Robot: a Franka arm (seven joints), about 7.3 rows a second.
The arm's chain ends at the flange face. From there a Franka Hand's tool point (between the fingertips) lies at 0.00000 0.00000 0.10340 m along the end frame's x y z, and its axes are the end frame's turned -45 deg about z.
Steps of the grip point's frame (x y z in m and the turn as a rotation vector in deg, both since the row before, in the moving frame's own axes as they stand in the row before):
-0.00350 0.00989 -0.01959 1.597 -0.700 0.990
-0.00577 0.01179 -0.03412 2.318 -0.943 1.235
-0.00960 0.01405 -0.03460 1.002 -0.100 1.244
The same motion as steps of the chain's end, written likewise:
0.00744 0.01064 -0.01954 0.634 -1.624 0.990
0.00840 0.01422 -0.03402 0.972 -2.306 1.235
0.00454 0.01789 -0.03458 0.638 -0.779 1.244

